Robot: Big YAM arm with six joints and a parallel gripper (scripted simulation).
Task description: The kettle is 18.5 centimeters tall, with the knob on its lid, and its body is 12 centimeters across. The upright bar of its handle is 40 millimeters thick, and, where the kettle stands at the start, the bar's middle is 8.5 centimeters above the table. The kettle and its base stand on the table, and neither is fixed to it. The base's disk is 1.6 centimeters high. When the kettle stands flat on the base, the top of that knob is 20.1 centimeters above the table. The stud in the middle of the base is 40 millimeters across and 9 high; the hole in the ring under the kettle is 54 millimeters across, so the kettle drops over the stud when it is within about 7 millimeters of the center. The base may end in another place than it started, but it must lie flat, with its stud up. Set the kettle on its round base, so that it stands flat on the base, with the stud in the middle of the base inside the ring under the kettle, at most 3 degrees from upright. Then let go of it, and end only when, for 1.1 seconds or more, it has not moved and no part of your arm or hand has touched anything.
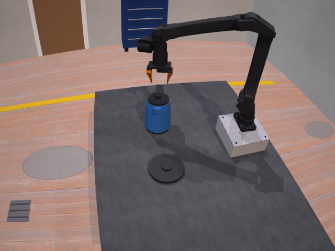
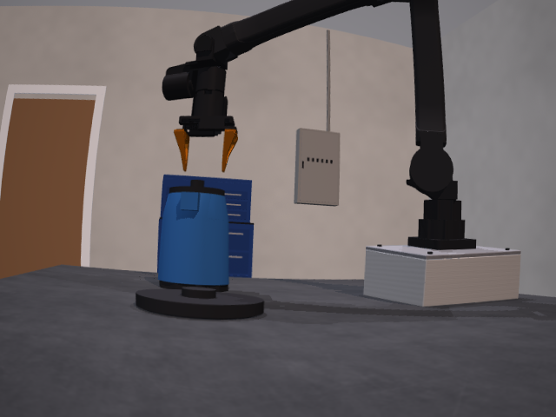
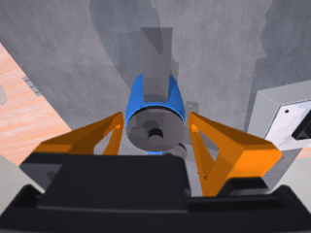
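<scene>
The blue kettle is 130 mm below my hand, 30 mm to the left of it and 10 mm ahead of it. Also, from my hand: black round base 340 mm to the left, 210 mm below, 10 mm ahead.
</scene>
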